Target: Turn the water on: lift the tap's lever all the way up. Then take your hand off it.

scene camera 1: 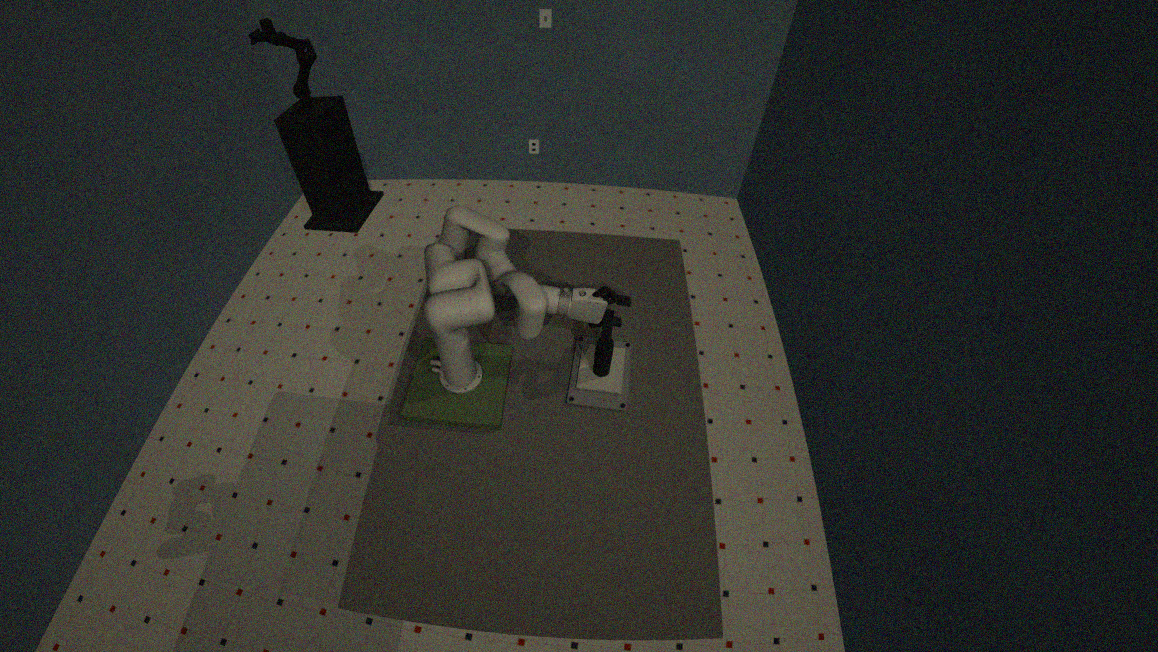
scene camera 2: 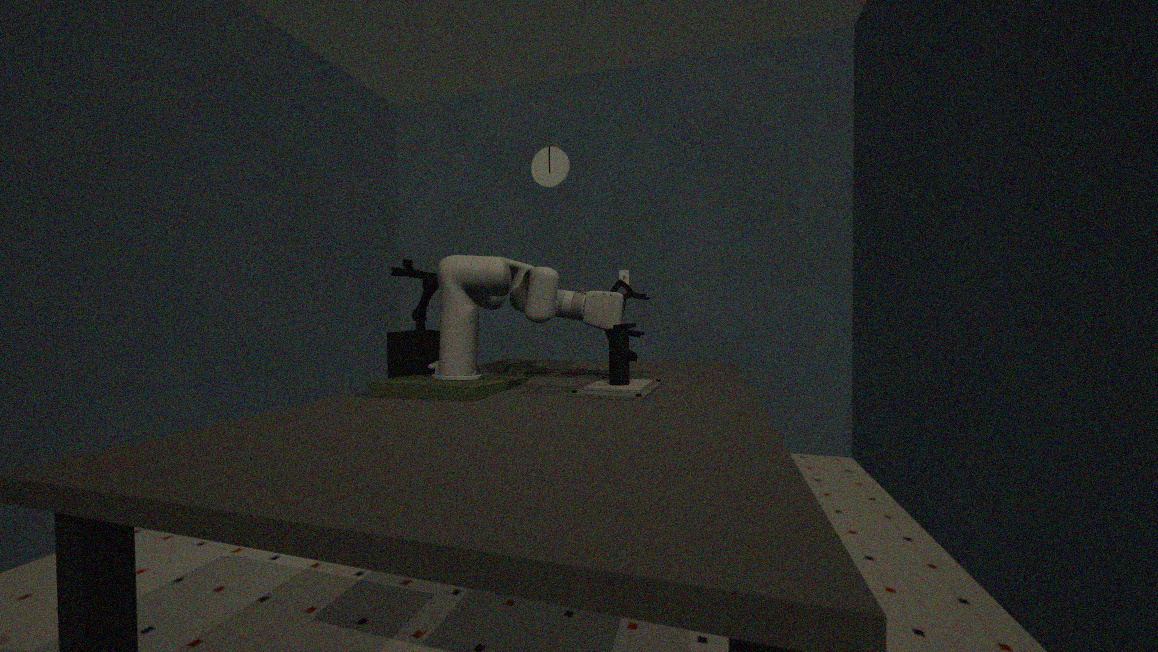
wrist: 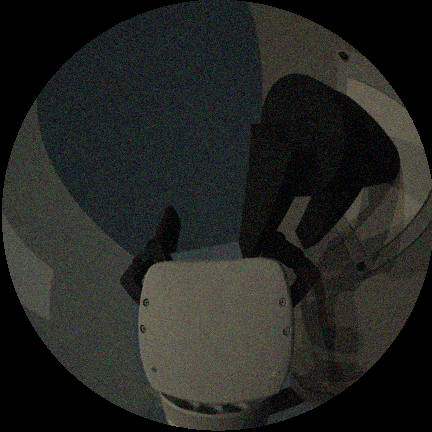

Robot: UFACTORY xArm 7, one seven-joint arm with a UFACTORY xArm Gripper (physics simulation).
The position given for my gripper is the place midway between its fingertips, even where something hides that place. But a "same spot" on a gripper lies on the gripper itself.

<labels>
my gripper: scene camera 1 625, 312; scene camera 2; wrist
same spot on my gripper: (scene camera 2: 630, 293) = (wrist: 153, 245)
</labels>
